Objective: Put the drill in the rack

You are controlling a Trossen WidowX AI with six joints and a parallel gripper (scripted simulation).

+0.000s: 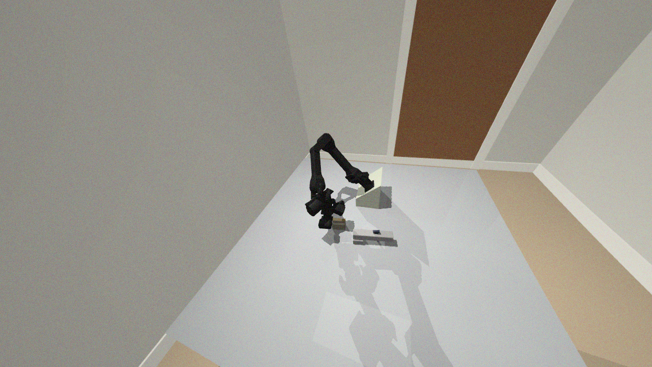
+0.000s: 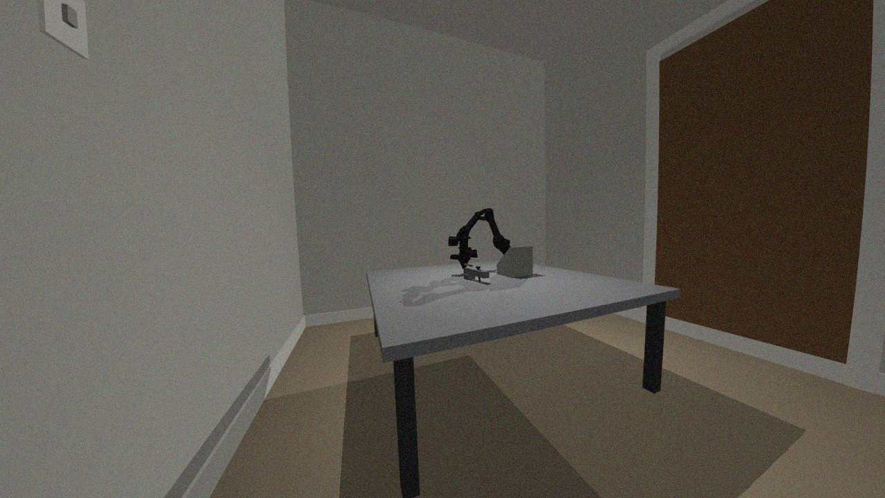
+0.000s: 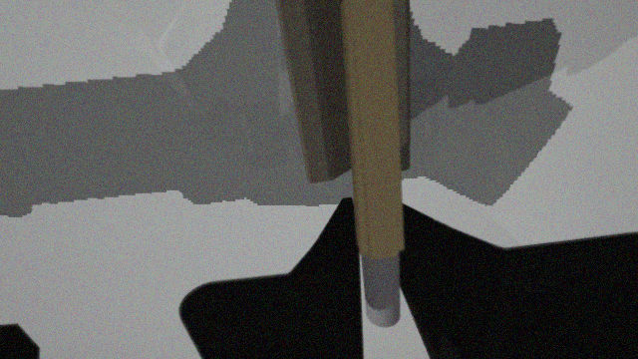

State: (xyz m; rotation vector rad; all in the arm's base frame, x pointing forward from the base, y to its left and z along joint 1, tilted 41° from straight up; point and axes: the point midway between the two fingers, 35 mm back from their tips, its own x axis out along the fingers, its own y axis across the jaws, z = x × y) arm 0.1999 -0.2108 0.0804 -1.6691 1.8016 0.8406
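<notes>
My gripper tip is now 4 cm to the right of the drill and 3 cm below it. Also, from my gripper tip: rack 5 cm to the left, 1 cm below; then dark key 6 cm ahead, 25 cm to the left, 2 cm above.
</notes>
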